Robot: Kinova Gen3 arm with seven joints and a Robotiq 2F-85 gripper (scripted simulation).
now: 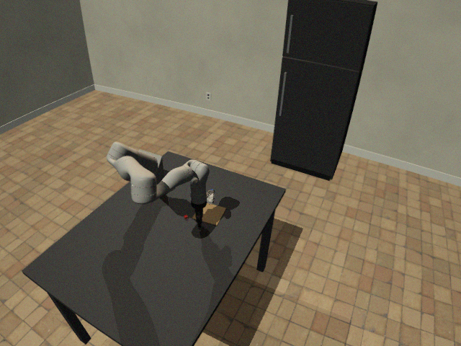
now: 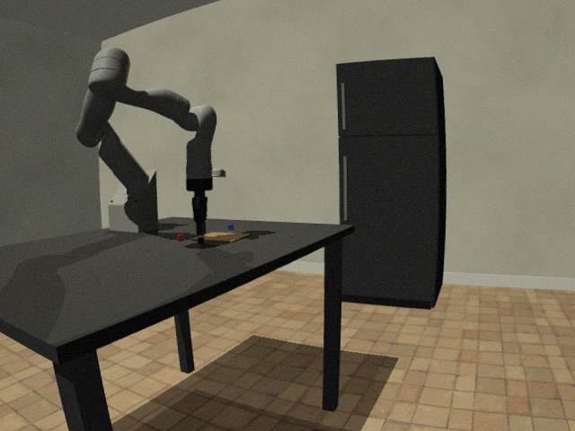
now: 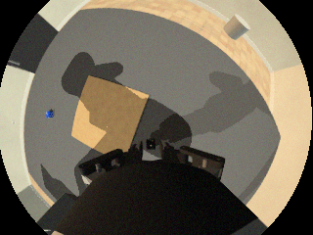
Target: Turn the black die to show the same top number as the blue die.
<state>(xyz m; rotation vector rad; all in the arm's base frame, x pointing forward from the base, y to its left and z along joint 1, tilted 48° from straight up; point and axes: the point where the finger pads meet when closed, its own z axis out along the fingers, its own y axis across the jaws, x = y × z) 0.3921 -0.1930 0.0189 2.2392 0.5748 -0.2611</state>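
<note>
The black die is 30 mm below my hand. Also, from my hand: tan mat: 100 mm to the left, 40 mm below; then red die: 90 mm behind, 30 mm below, 20 mm to the left; then blue die: 270 mm to the left, 70 mm behind, 30 mm below.
</note>
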